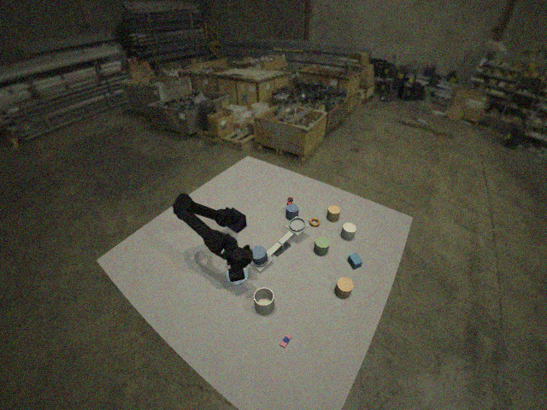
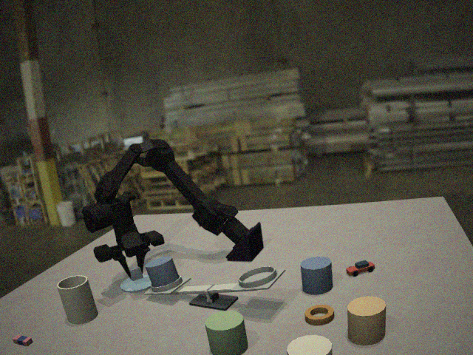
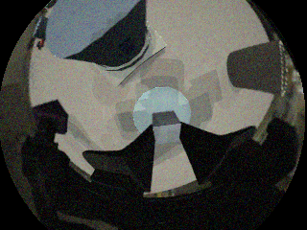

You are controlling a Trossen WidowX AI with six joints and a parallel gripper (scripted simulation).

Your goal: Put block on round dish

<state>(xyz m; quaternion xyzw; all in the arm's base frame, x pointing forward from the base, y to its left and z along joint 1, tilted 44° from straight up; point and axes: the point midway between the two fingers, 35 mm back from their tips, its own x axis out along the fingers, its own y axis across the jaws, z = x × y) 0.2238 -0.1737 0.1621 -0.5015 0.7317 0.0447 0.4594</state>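
Now: the pale blue round dish 30 mm below my gripper tip. Also, from my gripper tip: blue block 420 mm ahead, 370 mm to the left, 10 mm below; small balance 250 mm to the left, 70 mm ahead; green cylinder 350 mm to the left, 230 mm ahead, 10 mm above.
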